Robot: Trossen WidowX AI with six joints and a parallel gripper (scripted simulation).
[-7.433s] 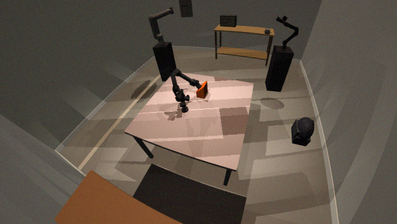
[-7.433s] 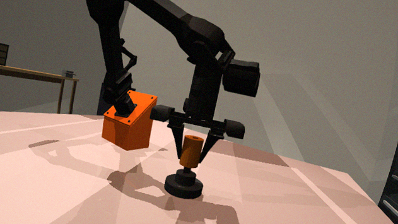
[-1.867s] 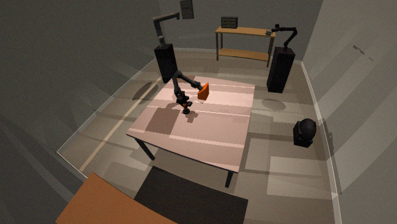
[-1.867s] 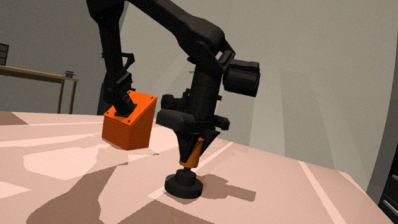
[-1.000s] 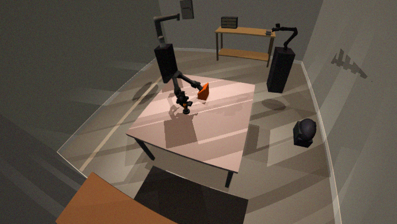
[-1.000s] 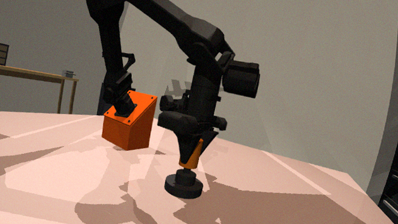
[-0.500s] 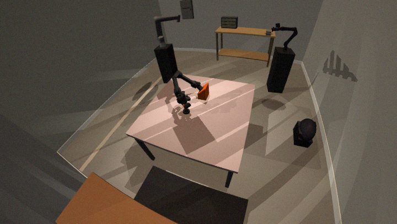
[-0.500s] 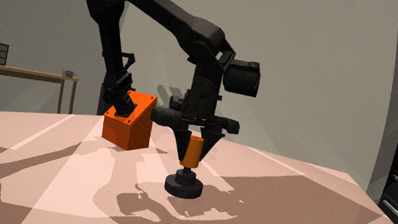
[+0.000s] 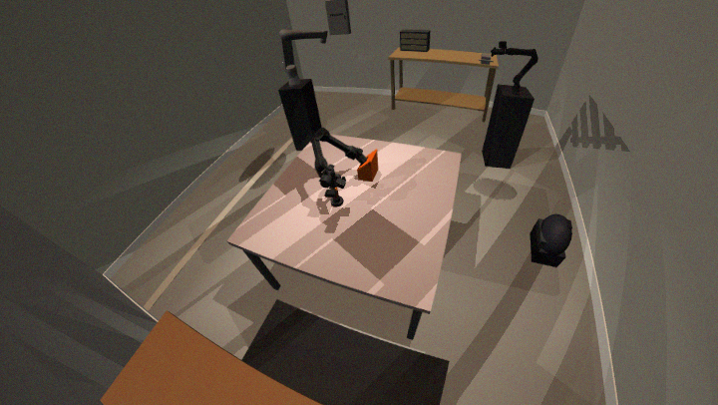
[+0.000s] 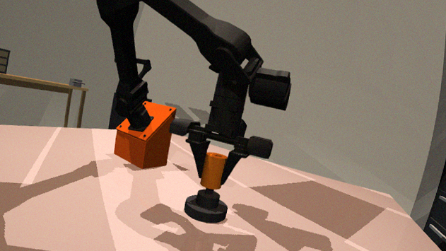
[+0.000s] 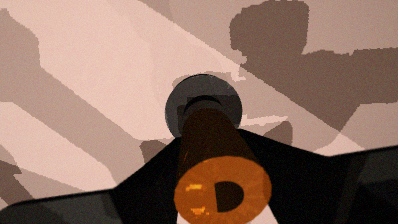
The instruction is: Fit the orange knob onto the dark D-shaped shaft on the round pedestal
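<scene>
My gripper tip is now 20 mm below the orange knob. Round my gripper tip: dark round pedestal 40 mm below.
</scene>
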